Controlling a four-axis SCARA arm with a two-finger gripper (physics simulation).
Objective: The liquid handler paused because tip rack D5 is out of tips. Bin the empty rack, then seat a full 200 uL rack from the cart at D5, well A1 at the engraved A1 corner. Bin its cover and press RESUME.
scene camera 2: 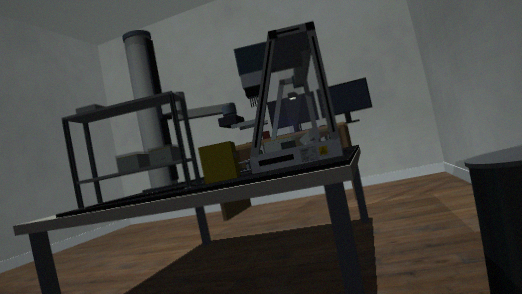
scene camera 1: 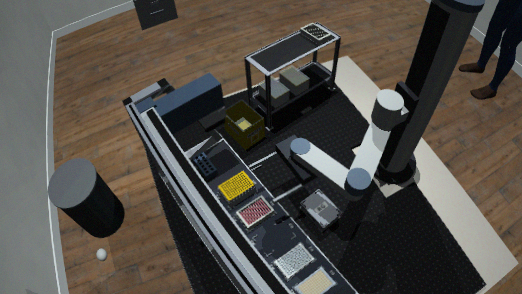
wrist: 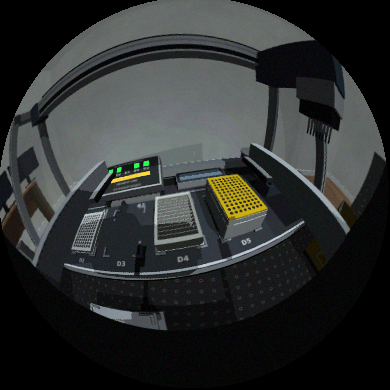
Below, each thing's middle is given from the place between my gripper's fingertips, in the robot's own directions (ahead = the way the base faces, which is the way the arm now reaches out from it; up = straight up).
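You'd find the pipetting head [wrist: 320,99] 120 mm above my hand, 300 mm to the right of it and 70 mm ahead of it.
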